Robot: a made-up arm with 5 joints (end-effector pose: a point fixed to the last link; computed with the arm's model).
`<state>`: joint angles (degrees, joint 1 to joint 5).
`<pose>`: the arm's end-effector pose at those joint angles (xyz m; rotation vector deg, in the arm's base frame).
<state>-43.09 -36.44 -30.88 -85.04 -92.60</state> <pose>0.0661 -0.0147 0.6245 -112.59 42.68 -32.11</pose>
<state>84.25 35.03 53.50 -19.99 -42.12</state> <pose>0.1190 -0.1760 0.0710 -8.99 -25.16 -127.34</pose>
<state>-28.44 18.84 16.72 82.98 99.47</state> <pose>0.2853 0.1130 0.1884 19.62 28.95 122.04</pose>
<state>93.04 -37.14 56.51 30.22 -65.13</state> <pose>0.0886 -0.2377 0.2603 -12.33 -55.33 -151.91</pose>
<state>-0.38 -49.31 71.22 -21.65 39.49</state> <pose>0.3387 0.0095 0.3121 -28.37 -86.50 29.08</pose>
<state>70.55 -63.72 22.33 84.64 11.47</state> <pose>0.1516 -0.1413 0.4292 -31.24 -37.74 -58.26</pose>
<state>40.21 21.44 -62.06 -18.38 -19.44</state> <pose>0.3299 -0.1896 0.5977 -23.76 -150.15 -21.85</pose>
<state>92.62 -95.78 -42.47 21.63 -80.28</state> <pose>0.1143 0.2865 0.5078 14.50 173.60 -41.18</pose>
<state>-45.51 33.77 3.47 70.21 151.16</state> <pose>0.2710 0.1921 0.1551 -19.86 -15.84 -164.33</pose>
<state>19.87 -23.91 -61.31 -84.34 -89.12</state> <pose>0.0268 0.0324 0.6172 -66.79 91.86 -78.29</pose>
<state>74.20 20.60 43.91 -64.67 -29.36</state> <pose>0.1812 -0.2818 0.2047 -36.43 -94.78 -81.05</pose>
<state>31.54 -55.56 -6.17 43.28 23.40</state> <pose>0.2081 -0.0612 0.5804 -47.72 -97.52 -7.45</pose>
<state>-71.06 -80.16 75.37 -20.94 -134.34</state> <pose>0.1519 0.1952 0.3939 116.57 29.27 -41.15</pose>
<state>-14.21 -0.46 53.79 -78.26 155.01</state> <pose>0.3593 0.0755 0.2852 -136.22 -52.27 92.42</pose>
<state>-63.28 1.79 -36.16 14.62 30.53</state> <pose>0.2298 0.2888 0.5494 36.13 -112.73 59.40</pose>
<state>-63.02 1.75 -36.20 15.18 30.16</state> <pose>0.2312 0.2882 0.5488 36.05 -112.12 59.31</pose>
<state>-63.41 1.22 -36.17 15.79 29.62</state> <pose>0.2282 0.2873 0.5504 36.91 -111.69 59.28</pose>
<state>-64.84 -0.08 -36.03 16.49 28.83</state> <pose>0.2187 0.2856 0.5550 39.27 -111.50 59.40</pose>
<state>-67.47 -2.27 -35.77 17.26 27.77</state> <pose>0.2018 0.2821 0.5631 43.37 -111.55 59.64</pose>
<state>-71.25 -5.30 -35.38 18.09 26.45</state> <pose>0.1785 0.2756 0.5740 49.22 -111.62 59.95</pose>
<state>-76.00 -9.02 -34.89 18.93 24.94</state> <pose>0.1511 0.2647 0.5866 56.62 -111.48 60.21</pose>
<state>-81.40 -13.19 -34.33 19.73 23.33</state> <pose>0.1229 0.2486 0.5997 65.14 -110.89 60.28</pose>
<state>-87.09 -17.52 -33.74 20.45 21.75</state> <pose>0.0970 0.2281 0.6120 74.19 -109.72 60.10</pose>
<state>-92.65 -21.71 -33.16 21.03 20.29</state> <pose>0.0759 0.2052 0.6225 83.09 -108.00 59.61</pose>
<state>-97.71 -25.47 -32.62 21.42 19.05</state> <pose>0.0606 0.1826 0.6309 91.21 -105.95 58.87</pose>
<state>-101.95 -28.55 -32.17 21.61 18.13</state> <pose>0.0507 0.1629 0.6369 97.96 -103.94 58.03</pose>
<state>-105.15 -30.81 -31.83 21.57 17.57</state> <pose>0.0451 0.1478 0.6410 103.01 -102.35 57.20</pose>
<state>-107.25 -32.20 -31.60 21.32 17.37</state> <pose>0.0421 0.1382 0.6436 106.28 -101.44 56.52</pose>
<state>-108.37 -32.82 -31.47 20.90 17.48</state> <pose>0.0407 0.1334 0.6449 107.96 -101.24 56.05</pose>
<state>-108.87 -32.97 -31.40 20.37 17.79</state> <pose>0.0399 0.1318 0.6457 108.65 -101.55 55.71</pose>
